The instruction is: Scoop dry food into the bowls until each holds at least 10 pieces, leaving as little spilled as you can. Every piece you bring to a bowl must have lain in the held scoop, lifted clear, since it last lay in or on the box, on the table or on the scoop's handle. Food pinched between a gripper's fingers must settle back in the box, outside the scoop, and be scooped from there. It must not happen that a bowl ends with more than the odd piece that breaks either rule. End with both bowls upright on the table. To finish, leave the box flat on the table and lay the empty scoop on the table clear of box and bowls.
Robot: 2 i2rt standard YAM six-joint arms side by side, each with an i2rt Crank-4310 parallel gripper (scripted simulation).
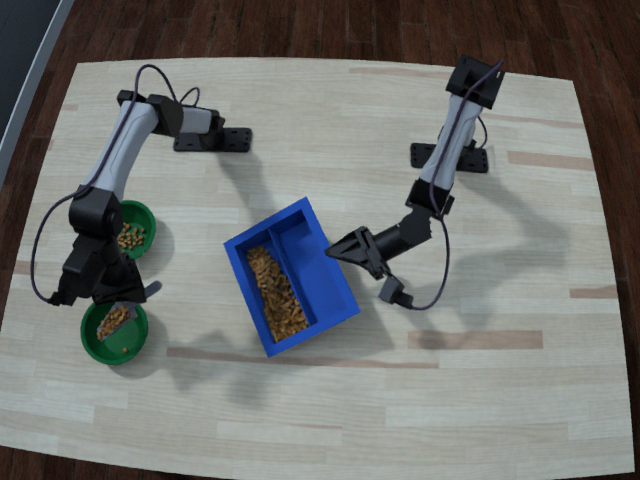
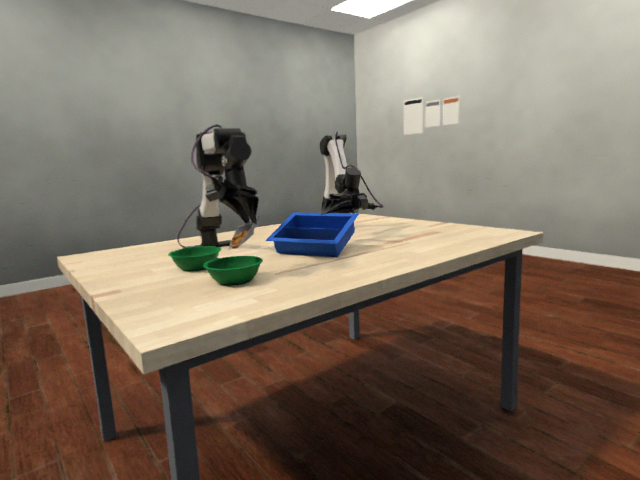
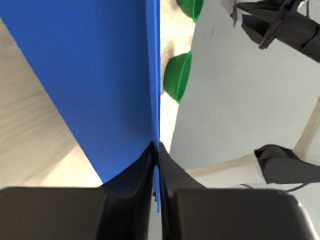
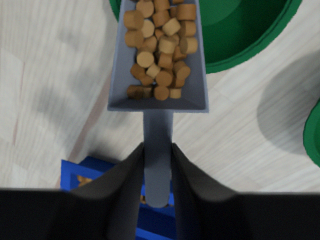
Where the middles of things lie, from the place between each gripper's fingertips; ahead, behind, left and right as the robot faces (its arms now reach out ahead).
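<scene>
The blue box (image 1: 316, 290) is what I measure my left gripper (image 1: 325, 253) from: the gripper is 70 mm to the left of the box, 40 mm short of it and 50 mm above it.
Counting from my right hand (image 1: 142, 298), I find the blue box 29 cm to the left, 10 cm behind and 8 cm below.
</scene>
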